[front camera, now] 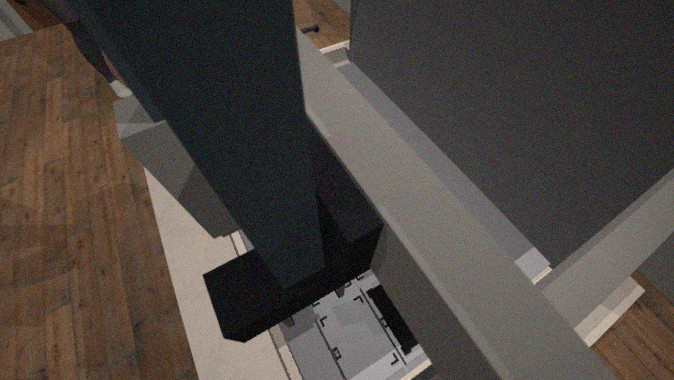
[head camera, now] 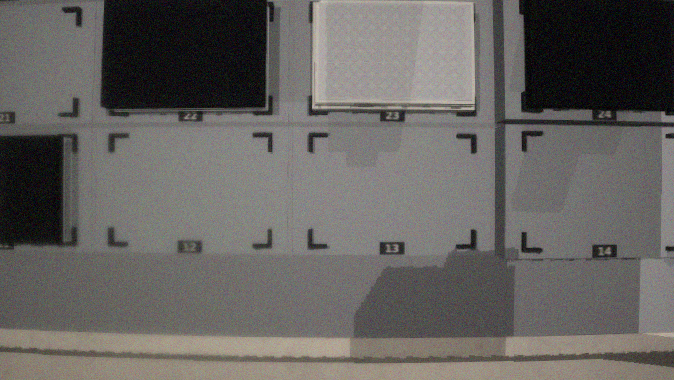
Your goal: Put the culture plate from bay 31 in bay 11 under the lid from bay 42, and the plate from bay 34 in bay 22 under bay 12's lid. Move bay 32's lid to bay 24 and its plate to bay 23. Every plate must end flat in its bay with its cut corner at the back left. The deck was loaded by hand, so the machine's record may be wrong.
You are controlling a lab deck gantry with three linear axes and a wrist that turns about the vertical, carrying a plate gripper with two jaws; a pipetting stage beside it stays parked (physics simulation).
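Frame: origin at the robot's base, x left, y up, z ahead, level; centimetres.
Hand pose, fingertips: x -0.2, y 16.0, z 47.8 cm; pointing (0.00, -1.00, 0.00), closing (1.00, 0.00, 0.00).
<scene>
After its pixels a point has its place.
In the head view a black lid (head camera: 185, 54) @(x 14.7, y 1.7, z 23.1 cm) covers a plate in bay 22, whose thin pale rim shows at the right and front. A pale plate with round wells (head camera: 367, 52) @(x 14.9, y 1.4, z 37.0 cm) lies flat in bay 23. A black piece (head camera: 597, 55) @(x 14.6, y 2.2, z 54.4 cm) (front camera: 392, 320) @(x 11.7, y 2.2, z 56.1 cm) lies in bay 24. In bay 11 a black lid (head camera: 30, 190) @(x 4.2, y 1.6, z 10.8 cm), cut off by the view's left edge, leaves a pale plate strip showing at its right. Bays 12, 13 and 14 bear no plate. My gripper (front camera: 316, 305) @(x -0.2, y 16.0, z 47.8 cm) is high above the front rows, jaws apart, holding nothing visible. Rows 3 and 4 are hidden.
The gripper's black body (front camera: 280, 295) @(x -2.7, y 35.5, z 50.0 cm) and dark column (front camera: 215, 125) @(x -1.1, y 54.9, z 49.8 cm) block much of the front view. A long grey beam (front camera: 425, 200) runs beside them. A grey block (front camera: 175, 175) @(x -6.4, y 40.8, z 37.6 cm) stands at the left. The deck's pale front edge (head camera: 175, 342) @(x -8.8, y -1.0, z 21.0 cm) (front camera: 185, 280) @(x -22.3, y -1.0, z 27.1 cm) shows in both views.
</scene>
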